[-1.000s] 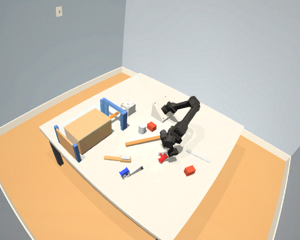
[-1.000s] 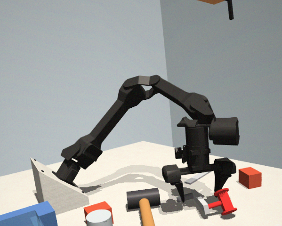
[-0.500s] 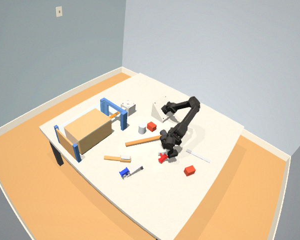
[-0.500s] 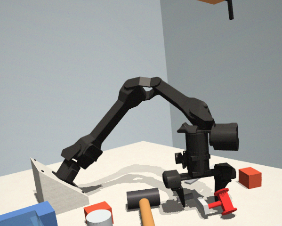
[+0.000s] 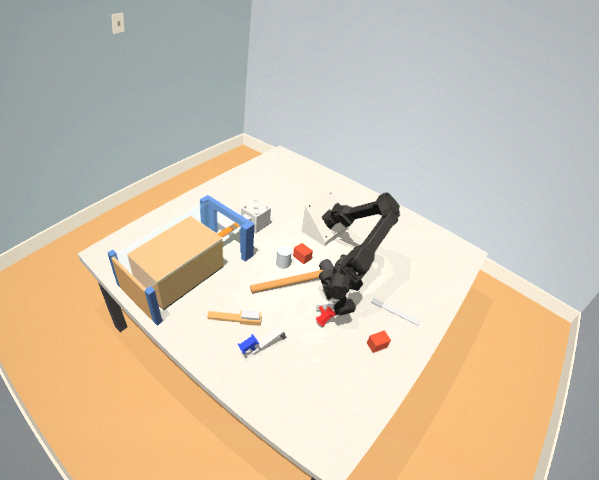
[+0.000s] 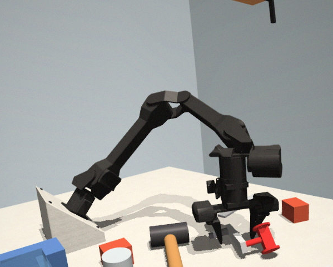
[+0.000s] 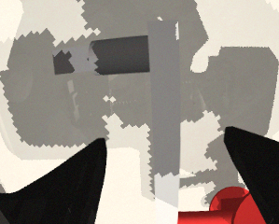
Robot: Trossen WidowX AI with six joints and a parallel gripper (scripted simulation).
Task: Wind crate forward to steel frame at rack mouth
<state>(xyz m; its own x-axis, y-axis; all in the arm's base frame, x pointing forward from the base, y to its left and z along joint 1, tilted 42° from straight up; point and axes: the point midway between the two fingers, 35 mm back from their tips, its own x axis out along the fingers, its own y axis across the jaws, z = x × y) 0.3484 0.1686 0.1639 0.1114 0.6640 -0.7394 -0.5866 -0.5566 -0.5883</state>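
My gripper tip is 10 mm short of the grey crank bar and 10 mm below it. The rest, counted from my gripper tip: grey metal strip (130 mm behind, 200 mm to the left, 10 mm below); then blue-gripped crank (280 mm ahead, 90 mm to the right, 20 mm above); then red knob (60 mm ahead, 20 mm above).
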